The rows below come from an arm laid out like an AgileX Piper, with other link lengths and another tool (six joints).
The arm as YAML. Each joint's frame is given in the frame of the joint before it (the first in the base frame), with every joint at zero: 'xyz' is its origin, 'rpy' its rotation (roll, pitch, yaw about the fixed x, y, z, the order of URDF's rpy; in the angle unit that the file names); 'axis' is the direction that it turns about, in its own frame. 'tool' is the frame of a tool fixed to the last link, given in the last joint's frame.
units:
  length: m
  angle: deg
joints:
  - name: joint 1
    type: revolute
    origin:
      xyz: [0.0, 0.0, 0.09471]
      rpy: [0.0, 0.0, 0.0]
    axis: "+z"
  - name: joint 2
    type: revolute
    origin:
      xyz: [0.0, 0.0, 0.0]
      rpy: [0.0, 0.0, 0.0]
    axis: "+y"
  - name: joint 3
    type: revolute
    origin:
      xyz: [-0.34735, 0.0, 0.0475]
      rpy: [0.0, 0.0, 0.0]
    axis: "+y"
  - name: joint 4
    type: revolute
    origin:
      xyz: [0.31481, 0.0, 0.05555]
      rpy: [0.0, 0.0, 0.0]
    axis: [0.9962, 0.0, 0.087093]
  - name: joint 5
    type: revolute
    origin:
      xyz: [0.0, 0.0, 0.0]
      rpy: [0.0, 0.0, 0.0]
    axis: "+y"
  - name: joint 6
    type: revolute
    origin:
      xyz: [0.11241, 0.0, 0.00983]
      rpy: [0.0, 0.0, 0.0]
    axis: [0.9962, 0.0, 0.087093]
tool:
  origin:
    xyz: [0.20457, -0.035, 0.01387]
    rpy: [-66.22, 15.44, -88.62]
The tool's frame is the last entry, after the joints.
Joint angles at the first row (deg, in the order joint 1, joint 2, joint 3, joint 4, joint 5, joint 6):
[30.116, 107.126, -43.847, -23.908, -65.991, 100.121]
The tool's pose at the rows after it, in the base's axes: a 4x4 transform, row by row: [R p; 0 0 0 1], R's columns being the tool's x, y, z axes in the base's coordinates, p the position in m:
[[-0.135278, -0.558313, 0.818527, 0.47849], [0.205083, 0.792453, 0.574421, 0.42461], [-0.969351, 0.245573, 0.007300, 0.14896], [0, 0, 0, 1]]
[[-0.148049, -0.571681, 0.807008, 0.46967], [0.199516, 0.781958, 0.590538, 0.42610], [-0.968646, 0.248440, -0.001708, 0.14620], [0, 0, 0, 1]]
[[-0.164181, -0.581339, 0.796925, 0.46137], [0.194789, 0.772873, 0.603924, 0.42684], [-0.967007, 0.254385, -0.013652, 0.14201], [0, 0, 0, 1]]
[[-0.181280, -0.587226, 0.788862, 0.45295], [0.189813, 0.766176, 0.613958, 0.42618], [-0.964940, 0.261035, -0.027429, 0.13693], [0, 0, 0, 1]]
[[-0.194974, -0.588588, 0.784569, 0.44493], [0.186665, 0.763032, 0.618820, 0.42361], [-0.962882, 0.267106, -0.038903, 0.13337], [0, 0, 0, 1]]
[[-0.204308, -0.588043, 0.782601, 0.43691], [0.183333, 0.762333, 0.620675, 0.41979], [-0.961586, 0.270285, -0.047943, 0.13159], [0, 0, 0, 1]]
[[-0.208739, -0.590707, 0.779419, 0.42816], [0.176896, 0.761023, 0.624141, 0.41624], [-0.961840, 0.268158, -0.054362, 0.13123], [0, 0, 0, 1]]
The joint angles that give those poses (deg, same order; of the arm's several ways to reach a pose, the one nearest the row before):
[30.068, 106.505, -42.866, -25.264, -66.160, 100.751]
[30.052, 106.087, -42.031, -26.486, -66.362, 101.490]
[30.036, 105.786, -41.133, -27.493, -66.583, 102.261]
[30.021, 105.423, -39.988, -28.241, -66.828, 102.890]
[30.005, 104.764, -38.594, -28.586, -67.057, 103.273]
[29.994, 103.756, -37.032, -28.731, -67.153, 103.437]
[29.995, 102.512, -35.487, -29.055, -67.102, 103.437]

